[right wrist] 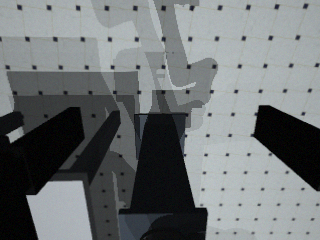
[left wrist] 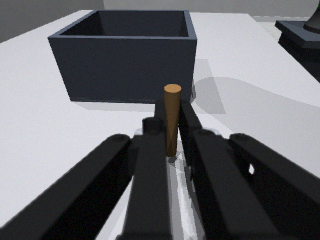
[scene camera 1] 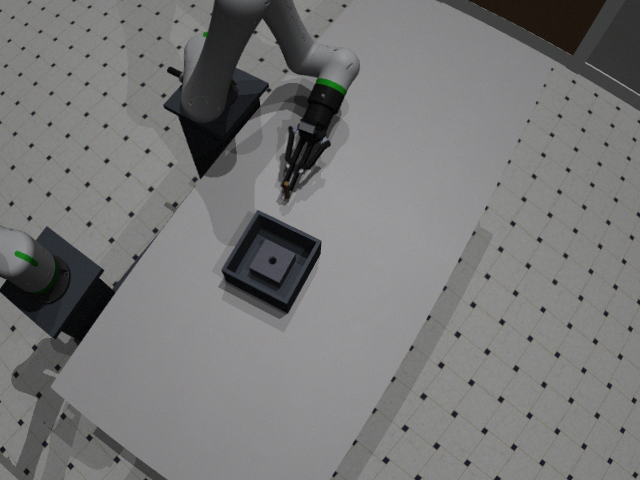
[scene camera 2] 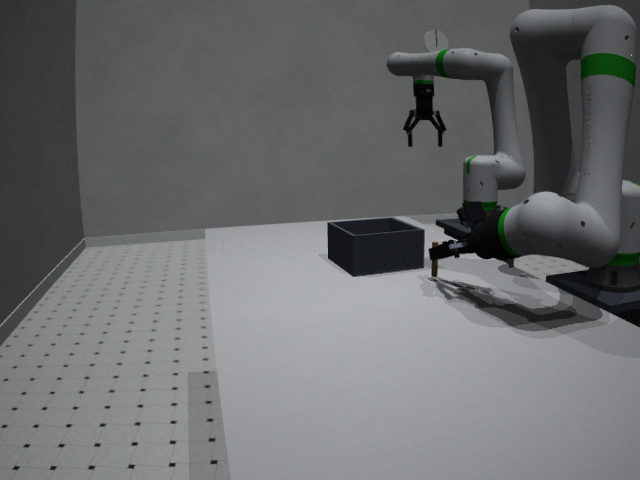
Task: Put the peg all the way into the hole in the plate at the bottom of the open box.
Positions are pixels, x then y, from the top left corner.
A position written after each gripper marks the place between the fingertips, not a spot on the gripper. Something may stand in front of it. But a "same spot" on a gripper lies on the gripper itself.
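Left wrist view: left gripper and dark box; right gripper out of frame in the left wrist view; the left wrist view does not show a grey plate, hidden by the dark box. Right gripper in the right wrist view (169,122); left gripper out of frame in the right wrist view; dark box out of frame in the right wrist view; grey plate out of frame in the right wrist view. Left gripper in scene camera 1; dark box in scene camera 1 (307,248); grey plate in scene camera 1 (272,263); right gripper out of frame in scene camera 1. Left gripper in scene camera 2 (434,253); right gripper in scene camera 2 (425,146); dark box in scene camera 2; scene camera 2 does not show the grey plate, hidden by the dark box. Left gripper, same spot: (scene camera 1: 302,166) and (left wrist: 142,128). Dark box, same spot: (left wrist: 102,58) and (scene camera 2: 379,244).
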